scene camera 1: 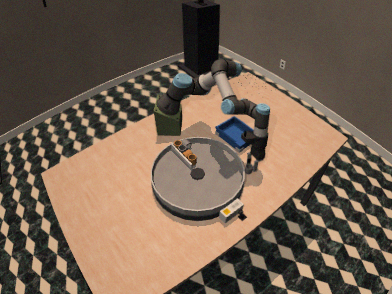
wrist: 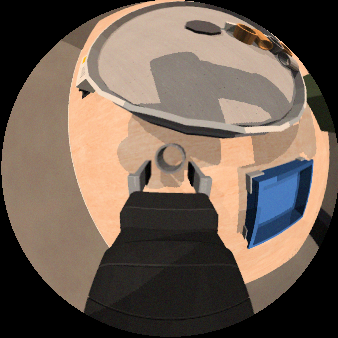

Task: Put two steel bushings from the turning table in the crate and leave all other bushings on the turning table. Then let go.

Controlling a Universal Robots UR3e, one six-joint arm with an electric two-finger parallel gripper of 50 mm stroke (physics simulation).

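Places are measured from the arm's base along level axes (x back, y left, z down), in metres.
Where they show: gripper, fingertip midpoint: [scene camera 1: 251, 167] [wrist: 169, 167]; arm's base at its link origin: [scene camera 1: 167, 106].
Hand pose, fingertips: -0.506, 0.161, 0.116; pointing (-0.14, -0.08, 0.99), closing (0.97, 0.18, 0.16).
Observation:
Each offset is from my fingertips to the top centre of the thing, as dx, dy, dz. "pt": to the spot under its first point.
A grey steel bushing {+0.004, -0.014, -0.013} [scene camera 1: 249, 170] [wrist: 171, 158] stands upright on the wooden table, just outside the turning table {+0.100, -0.247, -0.036} [scene camera 1: 175, 185] [wrist: 135, 50]. My gripper [scene camera 1: 252, 163] [wrist: 169, 167] is open and empty above the table; in the wrist view the bushing shows just beyond the fingertips, roughly centred between them. Two grey bushings {+0.273, -0.196, -0.066} [scene camera 1: 186, 143] [wrist: 287, 61] and several orange ones {+0.171, -0.228, -0.066} [scene camera 1: 192, 159] [wrist: 244, 33] sit close together on the far side of the turning table, partly overlapping in view. The blue crate {+0.222, +0.092, -0.025} [scene camera 1: 227, 139] [wrist: 253, 205] stands beside the turning table, and no bushing shows in it.
A pale straight fence {pt +0.209, -0.257, -0.053} [scene camera 1: 182, 156] runs along the bushings on the turning table. A dark hub disc [scene camera 1: 198, 173] [wrist: 203, 27] lies at the turning table's middle. A white control box {-0.134, -0.234, -0.033} [scene camera 1: 231, 210] stands at its near rim. The arm's green base block [scene camera 1: 168, 121] is behind.

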